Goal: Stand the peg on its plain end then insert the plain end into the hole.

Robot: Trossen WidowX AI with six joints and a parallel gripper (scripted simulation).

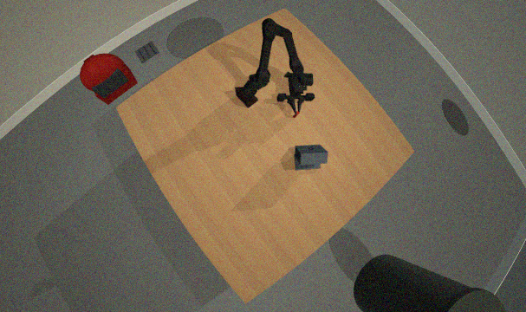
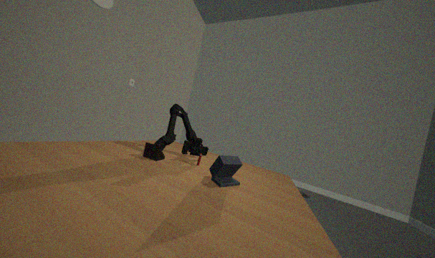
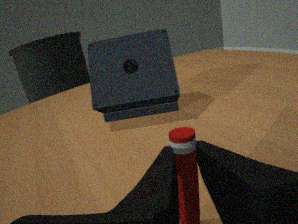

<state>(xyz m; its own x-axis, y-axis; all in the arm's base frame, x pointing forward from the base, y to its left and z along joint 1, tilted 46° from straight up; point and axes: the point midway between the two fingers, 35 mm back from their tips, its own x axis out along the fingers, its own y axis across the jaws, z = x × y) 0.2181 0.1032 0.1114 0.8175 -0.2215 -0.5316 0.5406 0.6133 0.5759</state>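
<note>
The red peg is 10 mm below my gripper tip. The rest, counted from my gripper tip: blue-grey sloped panel (200 mm ahead, 80 mm to the right, 10 mm above).
</note>
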